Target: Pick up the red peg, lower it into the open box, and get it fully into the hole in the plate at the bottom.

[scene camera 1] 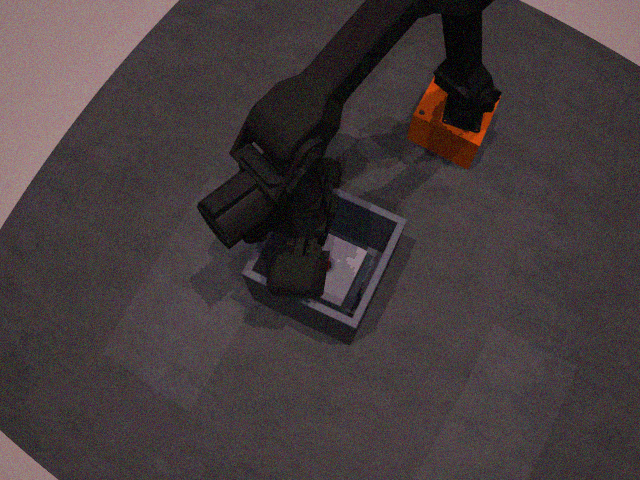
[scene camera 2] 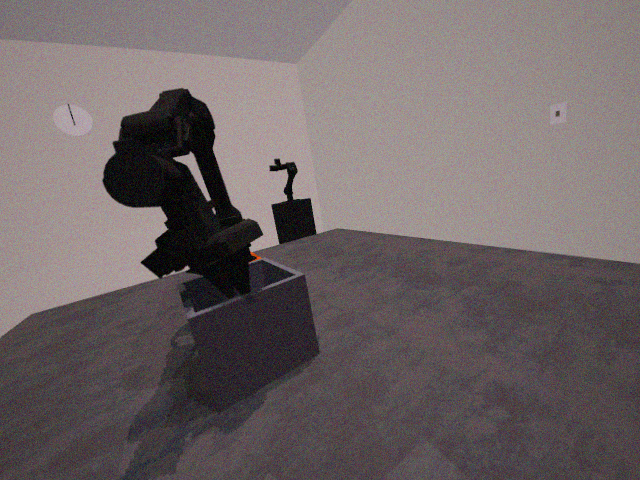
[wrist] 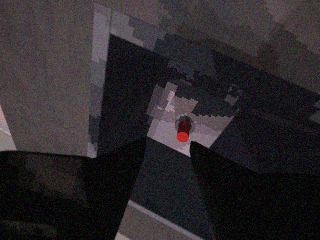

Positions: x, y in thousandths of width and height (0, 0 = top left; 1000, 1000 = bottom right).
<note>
In view: the gripper (scene camera 2: 374, 618), a grey box (wrist: 414, 252) and a pale plate (scene camera 1: 541, 543).
The pale plate also shows in the wrist view (wrist: 652, 481). The gripper shows as well in scene camera 1 (scene camera 1: 496, 543) and in the wrist view (wrist: 523, 602). Scene camera 2 misses the pale plate, which is hidden by the grey box.
</note>
